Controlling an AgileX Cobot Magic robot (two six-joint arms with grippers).
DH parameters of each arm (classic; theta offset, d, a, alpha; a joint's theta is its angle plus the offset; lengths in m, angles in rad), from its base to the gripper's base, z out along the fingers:
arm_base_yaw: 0 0.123 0 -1.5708
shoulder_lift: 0.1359 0 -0.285 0
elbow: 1.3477 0 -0.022 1.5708
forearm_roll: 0 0.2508 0 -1.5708
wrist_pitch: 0 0 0.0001 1.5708
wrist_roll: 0 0.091 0 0
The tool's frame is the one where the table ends.
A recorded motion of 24 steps. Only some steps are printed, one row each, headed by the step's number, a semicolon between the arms.
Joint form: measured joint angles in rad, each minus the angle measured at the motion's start. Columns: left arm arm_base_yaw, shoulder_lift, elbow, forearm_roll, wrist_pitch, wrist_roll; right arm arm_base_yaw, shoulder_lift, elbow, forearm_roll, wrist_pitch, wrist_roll.
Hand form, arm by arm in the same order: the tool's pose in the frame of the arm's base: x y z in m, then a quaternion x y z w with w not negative. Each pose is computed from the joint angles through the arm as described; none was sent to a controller.
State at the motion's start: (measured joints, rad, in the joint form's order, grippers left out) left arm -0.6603 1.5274 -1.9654 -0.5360 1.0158 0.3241; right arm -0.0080 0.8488 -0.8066 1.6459 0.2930 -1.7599
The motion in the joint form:
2: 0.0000 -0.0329 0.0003 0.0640 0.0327 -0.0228; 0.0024 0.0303 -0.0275 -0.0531 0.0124 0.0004
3: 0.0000 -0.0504 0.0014 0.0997 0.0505 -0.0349; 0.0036 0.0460 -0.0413 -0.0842 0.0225 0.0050
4: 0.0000 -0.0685 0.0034 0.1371 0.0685 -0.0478; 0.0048 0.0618 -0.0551 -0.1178 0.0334 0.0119
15: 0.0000 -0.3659 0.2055 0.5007 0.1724 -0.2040; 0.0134 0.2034 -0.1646 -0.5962 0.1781 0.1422
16: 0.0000 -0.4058 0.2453 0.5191 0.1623 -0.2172; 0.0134 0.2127 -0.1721 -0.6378 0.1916 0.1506
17: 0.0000 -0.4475 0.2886 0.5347 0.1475 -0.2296; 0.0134 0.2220 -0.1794 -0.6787 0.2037 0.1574
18: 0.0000 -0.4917 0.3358 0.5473 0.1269 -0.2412; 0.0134 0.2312 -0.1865 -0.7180 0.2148 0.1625
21: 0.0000 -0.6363 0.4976 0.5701 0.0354 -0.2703; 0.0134 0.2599 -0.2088 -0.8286 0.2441 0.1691
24: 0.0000 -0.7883 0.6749 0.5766 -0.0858 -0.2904; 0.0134 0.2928 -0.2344 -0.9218 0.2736 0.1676
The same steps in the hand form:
2: 0.2100 -0.2085 0.5233 0.38935 0.73745 -0.31928 0.45015; 0.1861 0.0264 0.4019 -0.16426 0.67052 0.04326 0.72218
3: 0.2058 -0.2025 0.5256 0.38964 0.74162 -0.30509 0.45289; 0.1897 0.0275 0.4027 -0.17737 0.67142 0.03813 0.71853
4: 0.2016 -0.1961 0.5278 0.38900 0.74627 -0.29014 0.45560; 0.1933 0.0286 0.4034 -0.19081 0.67253 0.03326 0.71427
15: 0.1426 -0.1145 0.5294 0.32981 0.79489 -0.15263 0.48587; 0.2252 0.0371 0.3908 -0.35484 0.69592 -0.03167 0.62353
16: 0.1354 -0.1069 0.5269 0.32229 0.79527 -0.14830 0.49161; 0.2271 0.0372 0.3892 -0.36892 0.69729 -0.03854 0.61335
17: 0.1280 -0.0995 0.5237 0.31505 0.79453 -0.14552 0.49828; 0.2291 0.0370 0.3874 -0.38266 0.69840 -0.04616 0.60306
18: 0.1203 -0.0923 0.5200 0.30801 0.79234 -0.14455 0.50639; 0.2310 0.0367 0.3858 -0.39599 0.69916 -0.05408 0.59283
21: 0.0970 -0.0719 0.5043 0.28889 0.77794 -0.15033 0.53736; 0.2374 0.0353 0.3810 -0.43443 0.69923 -0.07917 0.56221
24: 0.0750 -0.0545 0.4827 0.27280 0.75430 -0.16463 0.57403; 0.2447 0.0337 0.3768 -0.46919 0.69752 -0.09992 0.53229

